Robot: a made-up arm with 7 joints. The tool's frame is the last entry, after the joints.
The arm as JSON. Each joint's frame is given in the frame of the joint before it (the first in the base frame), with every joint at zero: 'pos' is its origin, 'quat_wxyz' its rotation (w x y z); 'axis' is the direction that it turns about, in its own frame. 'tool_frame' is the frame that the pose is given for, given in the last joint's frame.
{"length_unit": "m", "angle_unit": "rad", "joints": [
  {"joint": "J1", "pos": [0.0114, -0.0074, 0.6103], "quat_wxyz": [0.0, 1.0, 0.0, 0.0], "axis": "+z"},
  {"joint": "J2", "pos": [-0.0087, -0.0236, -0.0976], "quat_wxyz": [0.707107, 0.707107, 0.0, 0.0], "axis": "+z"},
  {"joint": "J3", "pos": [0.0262, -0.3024, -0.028], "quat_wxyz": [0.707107, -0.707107, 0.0, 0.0], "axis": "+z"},
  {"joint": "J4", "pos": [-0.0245, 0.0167, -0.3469], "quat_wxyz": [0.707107, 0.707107, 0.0, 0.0], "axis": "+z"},
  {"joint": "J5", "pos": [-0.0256, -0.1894, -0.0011], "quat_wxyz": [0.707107, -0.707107, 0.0, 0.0], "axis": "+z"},
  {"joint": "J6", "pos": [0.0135, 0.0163, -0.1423], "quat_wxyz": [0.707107, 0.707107, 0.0, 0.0], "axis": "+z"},
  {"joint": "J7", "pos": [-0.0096, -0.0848, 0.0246], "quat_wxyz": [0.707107, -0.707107, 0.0, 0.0], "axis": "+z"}
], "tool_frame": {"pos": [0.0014, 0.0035, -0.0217], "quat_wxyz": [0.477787, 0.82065, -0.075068, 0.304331]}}
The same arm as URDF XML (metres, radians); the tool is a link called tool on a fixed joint. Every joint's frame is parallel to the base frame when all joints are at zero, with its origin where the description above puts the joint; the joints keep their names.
<robot name="arm">
  <joint name="J1" type="continuous">
    <parent link="base"/>
    <child link="link1"/>
    <origin xyz="0.0114 -0.0074 0.6103"/>
    <axis xyz="0 0 -1"/>
  </joint>
  <joint name="J2" type="continuous">
    <parent link="link1"/>
    <child link="link2"/>
    <origin xyz="-0.0087 0.0236 0.0976"/>
    <axis xyz="0 1 0"/>
  </joint>
  <joint name="J3" type="continuous">
    <parent link="link2"/>
    <child link="link3"/>
    <origin xyz="0.0262 -0.0280 0.3024"/>
    <axis xyz="0 0 -1"/>
  </joint>
  <joint name="J4" type="continuous">
    <parent link="link3"/>
    <child link="link4"/>
    <origin xyz="-0.0245 -0.0167 0.3469"/>
    <axis xyz="0 1 0"/>
  </joint>
  <joint name="J5" type="continuous">
    <parent link="link4"/>
    <child link="link5"/>
    <origin xyz="-0.0256 -0.0011 0.1894"/>
    <axis xyz="0 0 -1"/>
  </joint>
  <joint name="J6" type="continuous">
    <parent link="link5"/>
    <child link="link6"/>
    <origin xyz="0.0135 -0.0163 0.1423"/>
    <axis xyz="0 1 0"/>
  </joint>
  <joint name="J7" type="continuous">
    <parent link="link6"/>
    <child link="link7"/>
    <origin xyz="-0.0096 0.0246 0.0848"/>
    <axis xyz="0 0 -1"/>
  </joint>
  <joint name="tool_joint" type="fixed">
    <parent link="link7"/>
    <child link="tool"/>
    <origin xyz="0.0014 -0.0035 0.0217" rpy="-1.1192 0.6080 -0.2056"/>
  </joint>
  <link name="base"/>
  <link name="link1"/>
  <link name="link2"/>
  <link name="link3"/>
  <link name="link4"/>
  <link name="link5"/>
  <link name="link6"/>
  <link name="link7"/>
  <link name="tool"/>
</robot>

